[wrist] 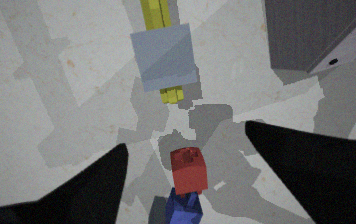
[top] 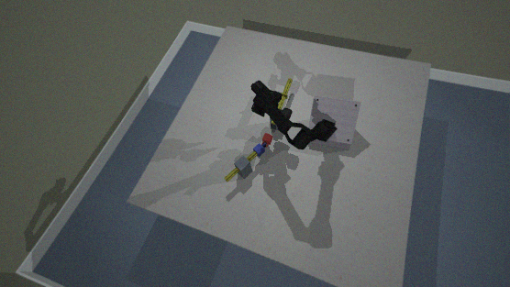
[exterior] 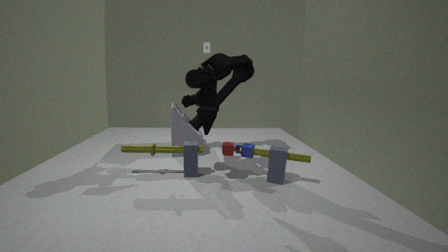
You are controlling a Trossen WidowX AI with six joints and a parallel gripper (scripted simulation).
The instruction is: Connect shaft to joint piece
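Now: the red joint piece 9 cm to the left of my gripper tip and 7 cm below it.
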